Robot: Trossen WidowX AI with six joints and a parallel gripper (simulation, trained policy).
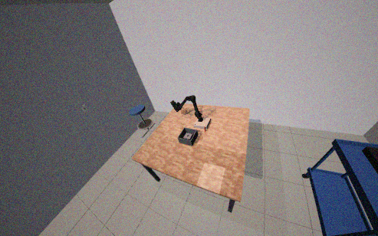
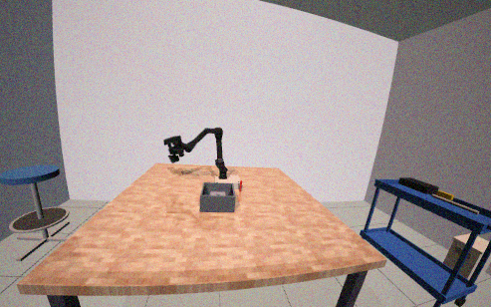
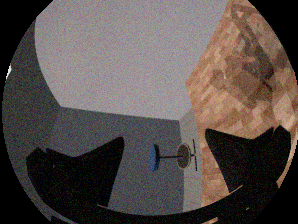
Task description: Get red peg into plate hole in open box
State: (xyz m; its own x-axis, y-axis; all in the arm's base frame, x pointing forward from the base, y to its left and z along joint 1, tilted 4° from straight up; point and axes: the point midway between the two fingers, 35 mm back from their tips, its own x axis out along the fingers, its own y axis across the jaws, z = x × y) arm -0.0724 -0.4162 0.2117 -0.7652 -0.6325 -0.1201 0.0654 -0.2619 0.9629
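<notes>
Now: gripper tip 27 cm short of the red peg, 56 cm to the right of it and 18 cm above it. From my gripper tip the other things lie so: dark box 45 cm ahead, 39 cm to the left, 19 cm below; grey plate 45 cm ahead, 39 cm to the left, 17 cm below.
</notes>
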